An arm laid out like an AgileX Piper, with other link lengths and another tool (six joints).
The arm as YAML. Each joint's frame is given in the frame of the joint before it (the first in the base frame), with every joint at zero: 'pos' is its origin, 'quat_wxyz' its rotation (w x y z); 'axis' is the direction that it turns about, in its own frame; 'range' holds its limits. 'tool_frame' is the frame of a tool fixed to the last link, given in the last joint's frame.
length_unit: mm
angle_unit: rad
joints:
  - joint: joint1
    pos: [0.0, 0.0, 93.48]
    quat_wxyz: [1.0, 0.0, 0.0, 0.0]
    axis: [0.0, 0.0, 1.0]
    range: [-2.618, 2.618]
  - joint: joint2
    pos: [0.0, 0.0, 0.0]
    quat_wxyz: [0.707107, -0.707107, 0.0, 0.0]
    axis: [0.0, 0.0, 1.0]
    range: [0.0, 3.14]
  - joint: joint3
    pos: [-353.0, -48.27, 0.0]
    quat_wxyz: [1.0, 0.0, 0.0, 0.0]
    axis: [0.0, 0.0, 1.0]
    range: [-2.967, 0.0]
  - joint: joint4
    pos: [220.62, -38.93, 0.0]
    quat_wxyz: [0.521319, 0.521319, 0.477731, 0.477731]
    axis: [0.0, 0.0, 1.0]
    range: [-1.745, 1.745]
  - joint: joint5
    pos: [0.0, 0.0, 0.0]
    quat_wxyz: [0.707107, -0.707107, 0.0, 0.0]
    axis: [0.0, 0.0, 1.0]
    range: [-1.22, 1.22]
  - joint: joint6
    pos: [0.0, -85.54, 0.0]
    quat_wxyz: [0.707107, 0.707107, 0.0, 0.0]
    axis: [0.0, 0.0, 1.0]
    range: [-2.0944, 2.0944]
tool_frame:
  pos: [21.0, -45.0, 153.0]
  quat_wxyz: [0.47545, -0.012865, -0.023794, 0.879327]
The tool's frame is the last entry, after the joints.
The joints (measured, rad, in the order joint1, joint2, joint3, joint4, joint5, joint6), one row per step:
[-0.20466 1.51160 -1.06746 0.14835 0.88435 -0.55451]
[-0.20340 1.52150 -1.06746 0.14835 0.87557 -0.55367]
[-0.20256 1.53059 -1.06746 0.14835 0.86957 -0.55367]
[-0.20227 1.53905 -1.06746 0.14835 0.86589 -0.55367]
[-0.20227 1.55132 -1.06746 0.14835 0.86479 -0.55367]
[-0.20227 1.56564 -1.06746 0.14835 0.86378 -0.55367]
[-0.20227 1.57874 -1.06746 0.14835 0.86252 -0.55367]
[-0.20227 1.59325 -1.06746 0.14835 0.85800 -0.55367]
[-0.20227 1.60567 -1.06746 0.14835 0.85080 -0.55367]
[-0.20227 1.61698 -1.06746 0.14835 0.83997 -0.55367]
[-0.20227 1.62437 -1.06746 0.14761 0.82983 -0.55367]
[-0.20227 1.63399 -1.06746 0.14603 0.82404 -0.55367]
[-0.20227 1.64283 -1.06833 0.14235 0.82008 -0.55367]
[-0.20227 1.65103 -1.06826 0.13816 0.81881 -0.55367]
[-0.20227 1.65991 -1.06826 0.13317 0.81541 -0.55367]
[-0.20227 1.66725 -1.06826 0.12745 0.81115 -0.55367]
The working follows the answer.
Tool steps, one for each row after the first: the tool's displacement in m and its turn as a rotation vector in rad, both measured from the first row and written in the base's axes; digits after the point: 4 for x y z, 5 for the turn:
[0.0026 -0.0003 -0.0025 0.00008 0.00132 -0.00074]
[0.0045 -0.0006 -0.0050 0.00040 0.00448 -0.00073]
[0.0058 -0.0008 -0.0075 0.00117 0.00924 -0.00094]
[0.0067 -0.0011 -0.0115 0.00336 0.02021 -0.00109]
[0.0077 -0.0013 -0.0162 0.00597 0.03327 -0.00122]
[0.0086 -0.0015 -0.0204 0.00827 0.04490 -0.00139]
[0.0102 -0.0019 -0.0249 0.01002 0.05479 -0.00200]
[0.0123 -0.0025 -0.0286 0.01066 0.06007 -0.00297]
[0.0150 -0.0034 -0.0317 0.01013 0.06079 -0.00442]
[0.0175 -0.0042 -0.0335 0.00833 0.05846 -0.00547]
[0.0190 -0.0050 -0.0364 0.00735 0.06263 -0.00555]
[0.0203 -0.0060 -0.0389 0.00466 0.06730 -0.00444]
[0.0207 -0.0069 -0.0415 0.00229 0.07493 -0.00272]
[0.0215 -0.0080 -0.0443 -0.00119 0.08125 -0.00086]
[0.0225 -0.0093 -0.0464 -0.00582 0.08536 0.00125]

Tool pose at each row, in the base's axes (x y z in m, rotation vector in rad; rounded; the steps above come from the unrounded poses):
[0.3129 -0.0875 0.1603 2.33062 1.70294 0.50033]
[0.3154 -0.0878 0.1578 2.33207 1.70261 0.49885]
[0.3174 -0.0880 0.1553 2.33430 1.70406 0.49574]
[0.3187 -0.0883 0.1528 2.33804 1.70600 0.49128]
[0.3196 -0.0885 0.1488 2.34664 1.71092 0.48142]
[0.3206 -0.0887 0.1441 2.35684 1.71682 0.46962]
[0.3215 -0.0890 0.1399 2.36592 1.72197 0.45902]
[0.3231 -0.0894 0.1353 2.37381 1.72571 0.44966]
[0.3251 -0.0900 0.1317 2.37829 1.72684 0.44424]
[0.3279 -0.0908 0.1286 2.37944 1.72522 0.44267]
[0.3303 -0.0917 0.1268 2.37749 1.72264 0.44333]
[0.3319 -0.0924 0.1239 2.37945 1.72418 0.43774]
[0.3332 -0.0935 0.1214 2.37964 1.72717 0.43015]
[0.3335 -0.0943 0.1187 2.38140 1.73224 0.41967]
[0.3344 -0.0955 0.1160 2.38144 1.73673 0.40960]
[0.3353 -0.0968 0.1139 2.37907 1.74043 0.40094]

